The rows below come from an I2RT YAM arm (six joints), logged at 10 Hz.
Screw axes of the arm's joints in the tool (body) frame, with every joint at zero. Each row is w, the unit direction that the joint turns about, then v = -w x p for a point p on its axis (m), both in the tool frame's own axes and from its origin. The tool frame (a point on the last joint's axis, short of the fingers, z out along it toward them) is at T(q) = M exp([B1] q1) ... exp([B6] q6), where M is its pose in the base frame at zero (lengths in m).
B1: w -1 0 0 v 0 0.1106 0
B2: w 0 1 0 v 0.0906 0 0.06
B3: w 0 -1 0 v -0.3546 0 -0.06
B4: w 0 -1 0 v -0.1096 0 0
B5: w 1 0 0 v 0 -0.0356 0
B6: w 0 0 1 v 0 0 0
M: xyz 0.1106 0 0.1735 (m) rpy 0 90 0 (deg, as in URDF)
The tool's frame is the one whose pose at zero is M.
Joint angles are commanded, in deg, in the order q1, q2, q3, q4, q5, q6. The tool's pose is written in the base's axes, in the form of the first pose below.
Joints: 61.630, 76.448, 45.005, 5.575, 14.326, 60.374
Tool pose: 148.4 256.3 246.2 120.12 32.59 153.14
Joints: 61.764, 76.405, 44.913, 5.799, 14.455, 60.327
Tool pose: 147.8 256.5 246.3 119.92 32.69 153.07
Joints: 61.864, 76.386, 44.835, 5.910, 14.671, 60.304
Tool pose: 147.4 256.6 246.1 119.87 32.81 152.96
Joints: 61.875, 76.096, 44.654, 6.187, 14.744, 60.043
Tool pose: 147.0 255.9 246.9 119.50 33.07 152.81
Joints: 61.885, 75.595, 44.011, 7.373, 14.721, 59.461
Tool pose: 146.2 254.5 247.5 118.43 33.59 152.49
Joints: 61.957, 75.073, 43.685, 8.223, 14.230, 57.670
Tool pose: 145.1 253.7 249.5 117.74 34.99 153.31
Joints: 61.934, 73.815, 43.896, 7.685, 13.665, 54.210
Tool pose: 143.5 251.2 255.8 117.76 37.87 155.12
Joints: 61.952, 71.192, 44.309, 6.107, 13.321, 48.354
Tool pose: 139.9 245.1 267.6 118.18 43.03 157.82
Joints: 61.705, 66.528, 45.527, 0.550, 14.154, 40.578
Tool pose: 134.1 230.8 285.9 121.89 50.11 162.16
